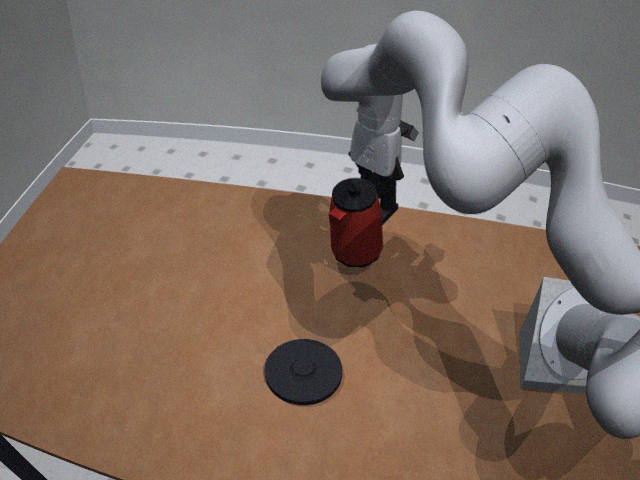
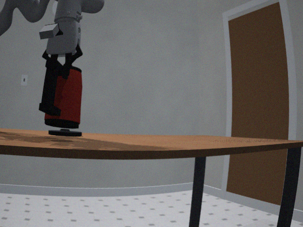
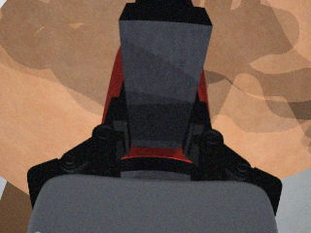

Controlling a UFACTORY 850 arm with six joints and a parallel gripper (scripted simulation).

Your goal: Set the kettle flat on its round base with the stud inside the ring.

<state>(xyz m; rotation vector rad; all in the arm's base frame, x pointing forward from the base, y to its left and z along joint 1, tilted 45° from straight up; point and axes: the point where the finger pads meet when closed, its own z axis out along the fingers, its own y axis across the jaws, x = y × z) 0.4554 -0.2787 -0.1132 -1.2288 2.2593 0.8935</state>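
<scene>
The red kettle lies 10 mm ahead of my hand, 20 mm to the left of it and 60 mm below it. From my hand the other things lie so: black round base 90 mm ahead, 360 mm to the left, 190 mm below.
</scene>
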